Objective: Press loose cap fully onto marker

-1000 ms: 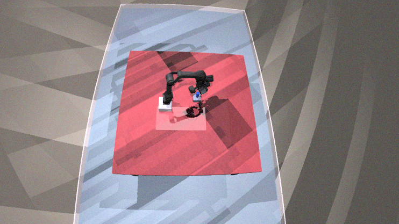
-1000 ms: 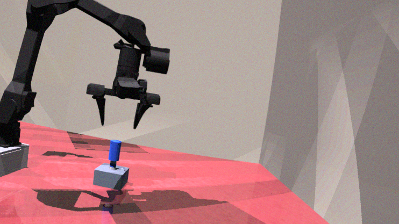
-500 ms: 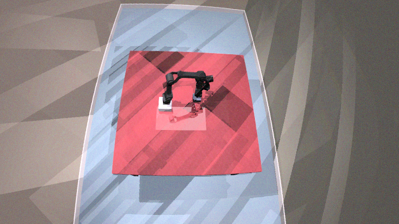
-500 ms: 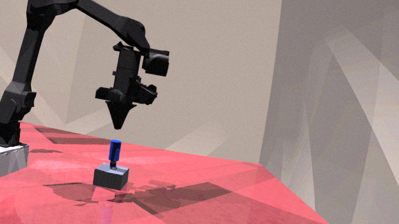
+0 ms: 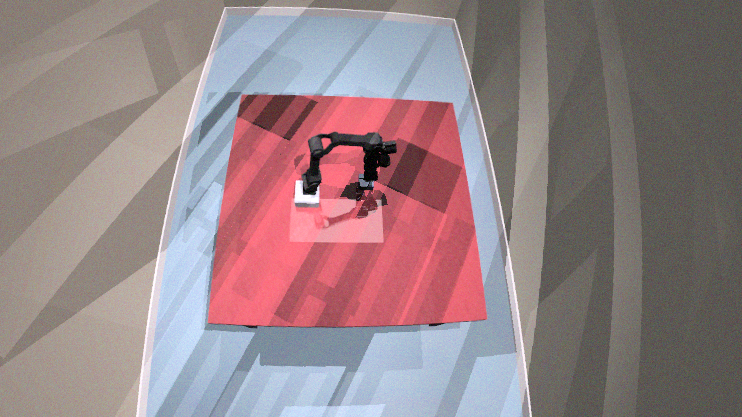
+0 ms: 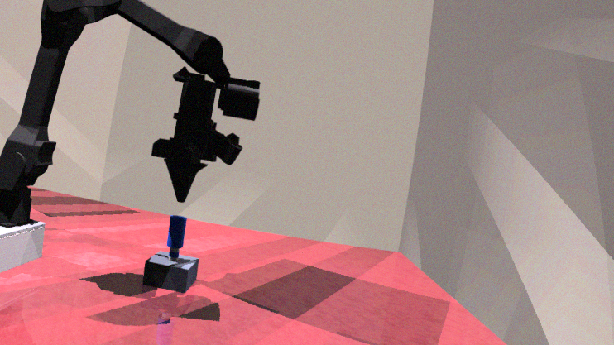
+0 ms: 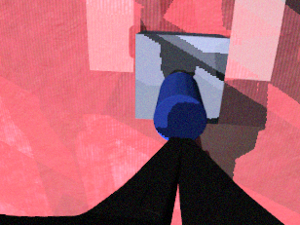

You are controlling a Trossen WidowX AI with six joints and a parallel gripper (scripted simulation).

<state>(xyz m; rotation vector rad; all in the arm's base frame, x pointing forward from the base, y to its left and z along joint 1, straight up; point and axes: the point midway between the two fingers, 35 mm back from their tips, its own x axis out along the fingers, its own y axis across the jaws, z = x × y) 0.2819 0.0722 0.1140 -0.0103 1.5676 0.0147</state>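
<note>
Now: the blue cap 5 cm below my gripper tip. Also, from my gripper tip: holder block 12 cm below.
</note>
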